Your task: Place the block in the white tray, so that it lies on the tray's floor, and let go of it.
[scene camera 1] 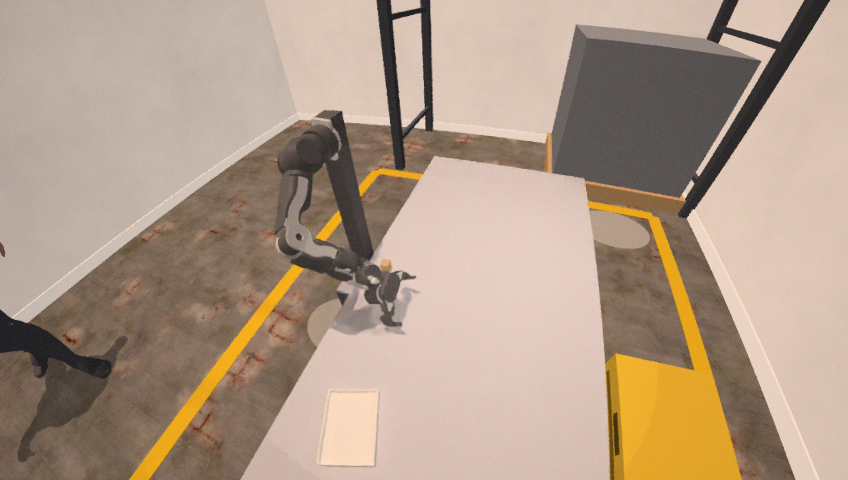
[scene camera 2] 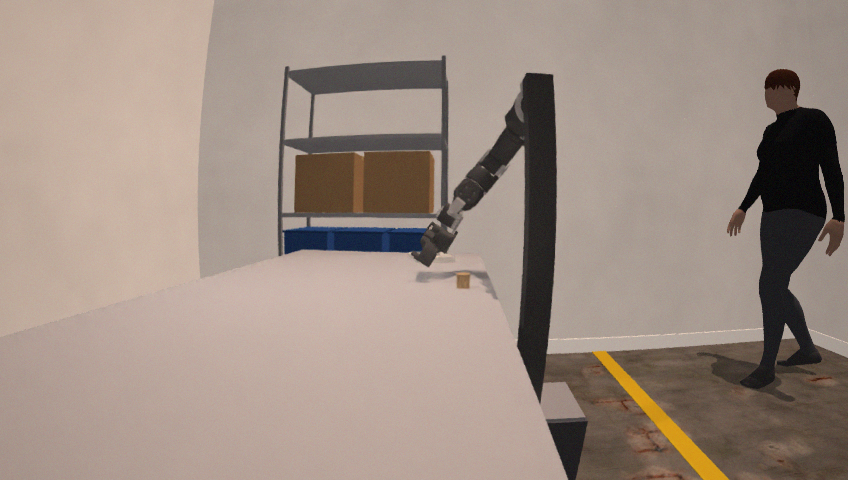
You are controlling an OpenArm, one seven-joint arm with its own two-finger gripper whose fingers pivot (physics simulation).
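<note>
A small orange-brown block (scene camera 1: 385, 265) (scene camera 2: 462, 281) sits on the white table near its left edge in scene camera 1, close to the foot of the arm's post. The white tray (scene camera 1: 348, 428) (scene camera 2: 445, 258) lies flat near the bottom of scene camera 1, well apart from the block; its visible floor is bare there. In scene camera 2 it is partly hidden behind the gripper. My gripper (scene camera 1: 403, 300) (scene camera 2: 420, 258) is open with fingers spread, low above the table, between block and tray. The block is outside the fingers, just beyond the gripper in scene camera 1.
The dark post (scene camera 1: 351, 196) (scene camera 2: 538, 208) stands at the edge of the table (scene camera 1: 505, 297) (scene camera 2: 267, 368). A yellow box (scene camera 1: 672, 422) is beside the table's right side. A grey cabinet (scene camera 1: 648, 113), a shelf rack (scene camera 2: 363, 142) and a walking person (scene camera 2: 794, 166) are farther off.
</note>
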